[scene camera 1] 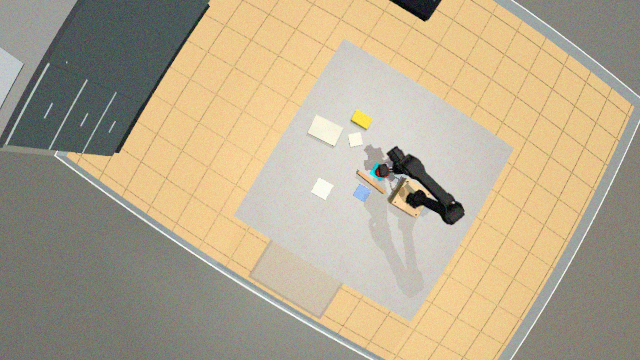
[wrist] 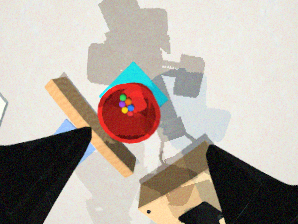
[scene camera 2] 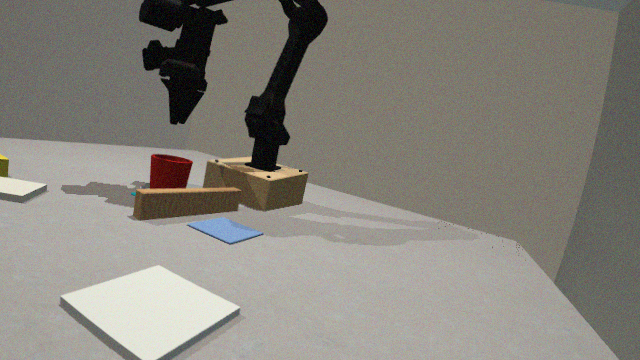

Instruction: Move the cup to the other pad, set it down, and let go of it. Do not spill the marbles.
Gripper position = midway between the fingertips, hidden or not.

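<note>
There's a white slab (scene camera 2: 154,306) in the scene, and a wooden bar (wrist: 74,106) too. A red cup (scene camera 2: 167,171) is there as well, and the wrist view also shows the red cup (wrist: 143,124). As for the gripper (scene camera 2: 177,124), it's open and holds nothing, and the wrist view shows the gripper (wrist: 150,142) too.
</note>
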